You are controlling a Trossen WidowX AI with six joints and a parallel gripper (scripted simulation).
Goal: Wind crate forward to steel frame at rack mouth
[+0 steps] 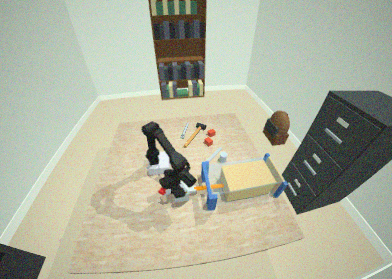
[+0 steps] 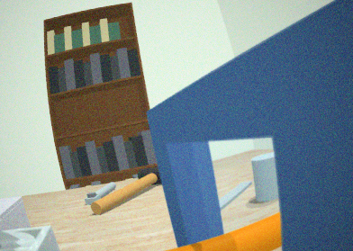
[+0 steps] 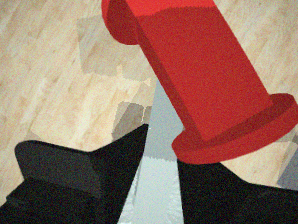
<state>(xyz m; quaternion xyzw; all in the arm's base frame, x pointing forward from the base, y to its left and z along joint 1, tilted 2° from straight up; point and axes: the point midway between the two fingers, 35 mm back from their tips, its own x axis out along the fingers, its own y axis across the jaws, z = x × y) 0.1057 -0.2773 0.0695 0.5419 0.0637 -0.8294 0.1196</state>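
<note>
My gripper tip is 5 cm below the red grip, 3 cm past it and 1 cm to the left of it. The rest, counted from my gripper tip: blue frame: 22 cm ahead; then grey winch: 7 cm below, 5 cm ahead, 1 cm to the left; then winch handle: 2 cm above.
</note>
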